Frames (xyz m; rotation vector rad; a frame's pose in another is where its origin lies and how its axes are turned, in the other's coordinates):
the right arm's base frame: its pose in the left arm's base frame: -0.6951 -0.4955 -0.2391 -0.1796 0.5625 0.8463
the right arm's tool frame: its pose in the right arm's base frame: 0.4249 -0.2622 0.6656 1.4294 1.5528 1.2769
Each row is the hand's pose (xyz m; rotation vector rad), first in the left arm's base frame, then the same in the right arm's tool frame.
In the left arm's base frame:
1: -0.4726 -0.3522 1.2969 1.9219 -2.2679 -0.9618
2: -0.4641 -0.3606 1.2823 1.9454 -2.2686 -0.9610
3: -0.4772 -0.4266 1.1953 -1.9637 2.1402 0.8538
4: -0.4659 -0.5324 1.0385 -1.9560 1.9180 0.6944
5: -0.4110 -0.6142 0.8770 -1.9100 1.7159 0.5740
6: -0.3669 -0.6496 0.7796 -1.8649 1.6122 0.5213
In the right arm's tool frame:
1: 0.5844 0.3617 -1.1318 0.0265 0.7559 -1.8679
2: 0.5689 0.3536 -1.1246 0.0216 0.7449 -1.8853
3: 0.5166 0.2588 -1.1054 0.0127 0.6386 -2.0079
4: 0.4031 0.1156 -1.0552 -0.0169 0.4408 -2.1972
5: 0.2683 0.0082 -0.9772 -0.0648 0.2327 -2.3469
6: 0.1866 -0.0429 -0.9189 -0.1008 0.1067 -2.4110

